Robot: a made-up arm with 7 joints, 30 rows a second.
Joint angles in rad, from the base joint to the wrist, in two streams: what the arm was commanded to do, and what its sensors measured. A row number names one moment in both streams.
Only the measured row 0 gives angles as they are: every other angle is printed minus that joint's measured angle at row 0.
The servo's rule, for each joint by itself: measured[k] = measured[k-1] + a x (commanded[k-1-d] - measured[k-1]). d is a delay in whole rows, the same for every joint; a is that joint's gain. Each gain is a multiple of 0.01, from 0.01 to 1. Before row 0 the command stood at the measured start. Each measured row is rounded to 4 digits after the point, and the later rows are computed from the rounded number. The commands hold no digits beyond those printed.
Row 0, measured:
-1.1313, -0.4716, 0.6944, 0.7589, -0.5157, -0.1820, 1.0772
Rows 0 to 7, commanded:
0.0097, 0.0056, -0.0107, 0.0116, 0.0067, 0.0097, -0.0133
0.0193, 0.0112, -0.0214, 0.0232, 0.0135, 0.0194, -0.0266
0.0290, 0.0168, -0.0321, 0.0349, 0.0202, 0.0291, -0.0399
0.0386, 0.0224, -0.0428, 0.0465, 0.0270, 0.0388, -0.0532
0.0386, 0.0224, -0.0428, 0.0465, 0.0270, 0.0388, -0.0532
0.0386, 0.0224, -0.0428, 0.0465, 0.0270, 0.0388, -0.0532
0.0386, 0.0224, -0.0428, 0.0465, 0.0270, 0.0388, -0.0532
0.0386, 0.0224, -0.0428, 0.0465, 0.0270, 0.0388, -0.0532
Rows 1 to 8, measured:
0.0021, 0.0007, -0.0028, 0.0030, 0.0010, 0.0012, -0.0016
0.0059, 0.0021, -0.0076, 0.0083, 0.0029, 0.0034, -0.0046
0.0110, 0.0040, -0.0140, 0.0152, 0.0055, 0.0065, -0.0088
0.0171, 0.0064, -0.0215, 0.0233, 0.0087, 0.0104, -0.0141
0.0218, 0.0085, -0.0270, 0.0293, 0.0114, 0.0138, -0.0188
0.0255, 0.0103, -0.0311, 0.0338, 0.0137, 0.0168, -0.0229
0.0284, 0.0119, -0.0341, 0.0371, 0.0157, 0.0194, -0.0265
0.0306, 0.0133, -0.0364, 0.0395, 0.0174, 0.0217, -0.0297
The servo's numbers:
d 0
a 0.22 0.13 0.26 0.26 0.15 0.12 0.12

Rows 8 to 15, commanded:
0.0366, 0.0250, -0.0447, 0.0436, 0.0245, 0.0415, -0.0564
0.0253, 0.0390, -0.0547, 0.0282, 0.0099, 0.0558, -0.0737
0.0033, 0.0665, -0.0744, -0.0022, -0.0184, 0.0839, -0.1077
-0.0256, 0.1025, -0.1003, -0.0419, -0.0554, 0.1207, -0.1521
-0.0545, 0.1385, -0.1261, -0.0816, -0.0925, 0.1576, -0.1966
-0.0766, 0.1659, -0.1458, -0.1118, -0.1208, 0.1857, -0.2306
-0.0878, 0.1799, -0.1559, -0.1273, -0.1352, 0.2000, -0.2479
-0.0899, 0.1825, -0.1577, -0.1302, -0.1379, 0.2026, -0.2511
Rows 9 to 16, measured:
0.0319, 0.0148, -0.0386, 0.0406, 0.0185, 0.0241, -0.0329
0.0304, 0.0179, -0.0428, 0.0374, 0.0172, 0.0279, -0.0378
0.0244, 0.0242, -0.0510, 0.0271, 0.0119, 0.0346, -0.0462
0.0134, 0.0344, -0.0638, 0.0092, 0.0018, 0.0449, -0.0589
-0.0015, 0.0479, -0.0800, -0.0144, -0.0123, 0.0584, -0.0754
-0.0180, 0.0632, -0.0971, -0.0397, -0.0286, 0.0737, -0.0940
-0.0334, 0.0784, -0.1124, -0.0625, -0.0446, 0.0889, -0.1125
-0.0458, 0.0919, -0.1242, -0.0801, -0.0586, 0.1025, -0.1291

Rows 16 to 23, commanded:
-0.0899, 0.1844, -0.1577, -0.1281, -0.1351, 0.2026, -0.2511
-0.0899, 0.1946, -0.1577, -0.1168, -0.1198, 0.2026, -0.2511
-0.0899, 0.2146, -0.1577, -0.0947, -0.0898, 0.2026, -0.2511
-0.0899, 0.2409, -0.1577, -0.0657, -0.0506, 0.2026, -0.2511
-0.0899, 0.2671, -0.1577, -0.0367, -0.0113, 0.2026, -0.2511
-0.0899, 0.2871, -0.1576, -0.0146, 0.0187, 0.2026, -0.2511
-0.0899, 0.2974, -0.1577, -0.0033, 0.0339, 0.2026, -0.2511
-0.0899, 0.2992, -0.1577, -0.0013, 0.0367, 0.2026, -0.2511
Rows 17 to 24, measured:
-0.0555, 0.1039, -0.1329, -0.0926, -0.0701, 0.1145, -0.1437
-0.0631, 0.1157, -0.1393, -0.0989, -0.0776, 0.1251, -0.1566
-0.0690, 0.1286, -0.1441, -0.0978, -0.0794, 0.1344, -0.1679
-0.0736, 0.1432, -0.1476, -0.0895, -0.0751, 0.1426, -0.1779
-0.0772, 0.1593, -0.1502, -0.0758, -0.0655, 0.1498, -0.1867
-0.0800, 0.1759, -0.1521, -0.0599, -0.0529, 0.1561, -0.1944
-0.0822, 0.1917, -0.1536, -0.0452, -0.0399, 0.1617, -0.2012
-0.0839, 0.2057, -0.1547, -0.0338, -0.0284, 0.1666, -0.2072

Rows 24 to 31, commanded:
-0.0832, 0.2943, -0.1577, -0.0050, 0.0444, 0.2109, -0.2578
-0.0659, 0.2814, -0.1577, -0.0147, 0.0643, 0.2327, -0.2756
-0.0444, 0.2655, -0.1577, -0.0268, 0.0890, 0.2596, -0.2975
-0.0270, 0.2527, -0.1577, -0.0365, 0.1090, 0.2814, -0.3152
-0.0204, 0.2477, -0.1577, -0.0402, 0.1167, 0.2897, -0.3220
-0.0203, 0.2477, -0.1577, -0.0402, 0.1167, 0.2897, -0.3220
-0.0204, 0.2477, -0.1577, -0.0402, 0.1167, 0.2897, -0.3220
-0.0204, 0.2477, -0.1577, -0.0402, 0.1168, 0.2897, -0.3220
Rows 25 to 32, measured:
-0.0837, 0.2172, -0.1555, -0.0263, -0.0175, 0.1719, -0.2133
-0.0798, 0.2255, -0.1561, -0.0233, -0.0052, 0.1792, -0.2208
-0.0720, 0.2307, -0.1565, -0.0242, 0.0089, 0.1888, -0.2300
-0.0621, 0.2336, -0.1568, -0.0274, 0.0239, 0.1999, -0.2402
-0.0529, 0.2354, -0.1570, -0.0307, 0.0378, 0.2107, -0.2500
-0.0457, 0.2370, -0.1572, -0.0332, 0.0496, 0.2202, -0.2586
-0.0401, 0.2384, -0.1573, -0.0350, 0.0597, 0.2285, -0.2662
-0.0358, 0.2396, -0.1574, -0.0364, 0.0683, 0.2358, -0.2729

